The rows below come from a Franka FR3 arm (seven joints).
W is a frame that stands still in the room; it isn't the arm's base.
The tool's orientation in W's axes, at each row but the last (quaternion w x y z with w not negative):
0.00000 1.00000 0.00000 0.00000
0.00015 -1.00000 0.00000 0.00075
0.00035 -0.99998 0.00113 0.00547
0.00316 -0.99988 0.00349 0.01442
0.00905 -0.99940 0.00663 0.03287
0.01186 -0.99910 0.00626 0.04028
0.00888 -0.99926 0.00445 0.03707
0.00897 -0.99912 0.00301 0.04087
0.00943 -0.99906 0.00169 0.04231
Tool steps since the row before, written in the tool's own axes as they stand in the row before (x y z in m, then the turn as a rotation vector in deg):
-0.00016 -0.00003 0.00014 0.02 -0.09 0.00
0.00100 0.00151 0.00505 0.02 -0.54 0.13
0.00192 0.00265 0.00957 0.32 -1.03 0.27
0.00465 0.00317 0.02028 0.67 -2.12 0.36
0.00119 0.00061 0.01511 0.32 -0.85 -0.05
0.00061 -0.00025 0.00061 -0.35 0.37 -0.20
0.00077 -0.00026 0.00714 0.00 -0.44 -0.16
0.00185 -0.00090 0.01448 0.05 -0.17 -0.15
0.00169 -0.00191 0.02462 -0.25 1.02 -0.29
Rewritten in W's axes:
-0.00016 0.00003 -0.00014 0.02 0.09 0.00
0.00099 -0.00151 -0.00505 0.02 0.54 -0.13
0.00181 -0.00265 -0.00959 0.32 1.03 -0.27
0.00404 -0.00307 -0.02043 0.67 2.12 -0.37
0.00019 -0.00034 -0.01516 0.33 0.84 0.04
0.00056 0.00026 -0.00065 -0.34 -0.37 0.22
0.00024 0.00038 -0.00717 0.02 0.44 0.17
0.00067 0.00115 -0.01456 0.06 0.17 0.15
-0.00039 0.00237 -0.02463 -0.23 -1.02 0.29

